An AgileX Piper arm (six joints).
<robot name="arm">
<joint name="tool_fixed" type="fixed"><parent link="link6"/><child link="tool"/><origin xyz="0 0 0" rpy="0 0 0"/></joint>
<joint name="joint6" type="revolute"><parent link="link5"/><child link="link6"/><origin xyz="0.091 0 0" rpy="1.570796 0 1.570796"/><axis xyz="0 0 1"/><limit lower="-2.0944" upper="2.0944"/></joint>
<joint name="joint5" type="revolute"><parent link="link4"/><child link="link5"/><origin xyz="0 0 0" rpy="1.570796 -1.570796 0"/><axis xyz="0 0 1"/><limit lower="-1.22" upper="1.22"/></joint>
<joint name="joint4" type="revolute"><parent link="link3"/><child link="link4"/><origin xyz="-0.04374 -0.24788 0" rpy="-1.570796 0 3.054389"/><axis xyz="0 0 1"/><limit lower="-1.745" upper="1.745"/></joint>
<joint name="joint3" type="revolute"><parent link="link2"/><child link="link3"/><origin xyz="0.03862 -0.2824 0" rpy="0 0 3.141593"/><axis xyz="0 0 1"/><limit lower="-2.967" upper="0"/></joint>
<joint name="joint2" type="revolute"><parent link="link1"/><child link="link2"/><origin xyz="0 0 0" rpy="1.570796 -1.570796 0"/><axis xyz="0 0 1"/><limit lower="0" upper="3.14"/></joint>
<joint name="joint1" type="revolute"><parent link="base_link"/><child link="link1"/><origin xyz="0 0 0.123" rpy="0 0 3.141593"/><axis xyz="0 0 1"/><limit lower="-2.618" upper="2.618"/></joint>
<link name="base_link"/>
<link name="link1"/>
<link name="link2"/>
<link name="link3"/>
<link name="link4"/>
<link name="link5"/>
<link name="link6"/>
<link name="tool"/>
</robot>
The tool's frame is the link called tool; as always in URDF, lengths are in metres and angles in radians.
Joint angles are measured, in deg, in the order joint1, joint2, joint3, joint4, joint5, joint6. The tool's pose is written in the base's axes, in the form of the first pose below.
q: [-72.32, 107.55, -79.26, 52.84, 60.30, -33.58]
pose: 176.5, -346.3, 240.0, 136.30, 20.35, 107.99
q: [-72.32, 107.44, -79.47, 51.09, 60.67, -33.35]
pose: 175.0, -345.7, 239.9, 137.83, 20.26, 109.32
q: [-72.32, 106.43, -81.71, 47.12, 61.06, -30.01]
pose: 172.1, -347.7, 253.1, 140.82, 20.96, 109.72
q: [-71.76, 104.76, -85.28, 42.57, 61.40, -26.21]
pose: 171.8, -348.8, 277.0, 144.40, 23.49, 110.41
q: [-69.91, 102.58, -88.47, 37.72, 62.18, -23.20]
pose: 177.5, -342.0, 302.6, 148.60, 26.37, 113.24
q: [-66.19, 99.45, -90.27, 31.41, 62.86, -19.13]
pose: 189.0, -323.8, 326.9, 154.03, 28.41, 117.40
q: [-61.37, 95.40, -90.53, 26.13, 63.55, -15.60]
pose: 202.3, -295.6, 350.0, 158.51, 30.36, 122.12
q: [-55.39, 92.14, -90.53, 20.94, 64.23, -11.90]
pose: 218.5, -265.0, 366.5, 162.63, 31.48, 127.34
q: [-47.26, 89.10, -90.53, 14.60, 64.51, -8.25]
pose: 238.3, -227.4, 381.3, 168.02, 33.06, 134.89
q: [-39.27, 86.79, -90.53, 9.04, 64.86, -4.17]
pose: 254.2, -191.1, 392.4, 172.03, 34.20, 141.09
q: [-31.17, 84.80, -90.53, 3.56, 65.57, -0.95]
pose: 265.8, -154.8, 401.8, 176.39, 35.17, 148.19
